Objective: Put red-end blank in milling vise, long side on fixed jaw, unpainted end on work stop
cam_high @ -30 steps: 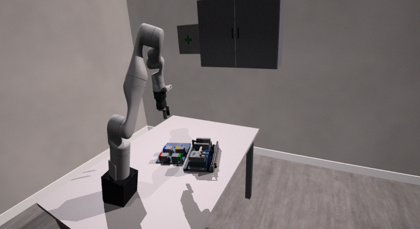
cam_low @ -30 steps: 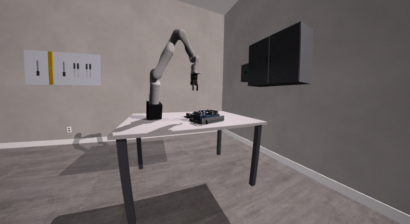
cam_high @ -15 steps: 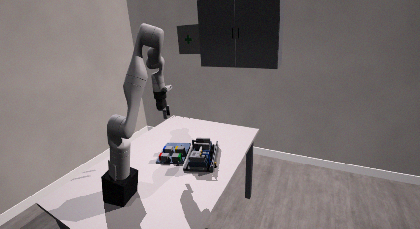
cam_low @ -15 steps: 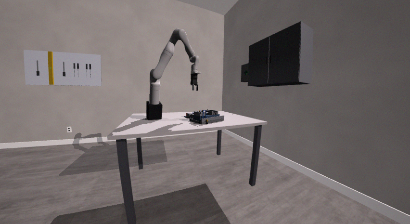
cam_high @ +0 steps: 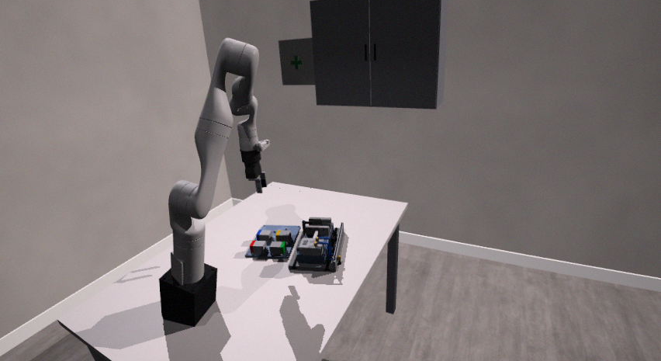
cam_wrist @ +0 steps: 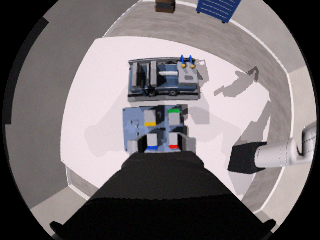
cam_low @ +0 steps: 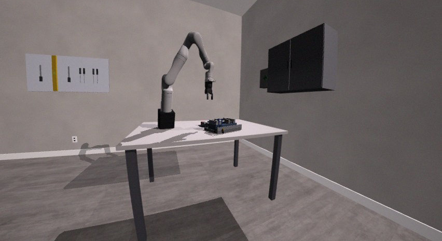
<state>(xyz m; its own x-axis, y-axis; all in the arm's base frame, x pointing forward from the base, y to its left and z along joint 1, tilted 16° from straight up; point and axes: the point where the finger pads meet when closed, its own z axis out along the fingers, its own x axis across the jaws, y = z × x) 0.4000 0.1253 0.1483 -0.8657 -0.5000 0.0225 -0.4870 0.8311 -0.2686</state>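
The blue blank lies 270 mm below my hand, 60 mm to the left of it and 20 mm ahead of it. From my hand the other things lie so: plate 290 mm below, 40 mm ahead, 20 mm to the left; yellow blank 270 mm below, 70 mm ahead, 20 mm to the right; green-ended blank 270 mm below, 60 mm to the right, 10 mm behind.
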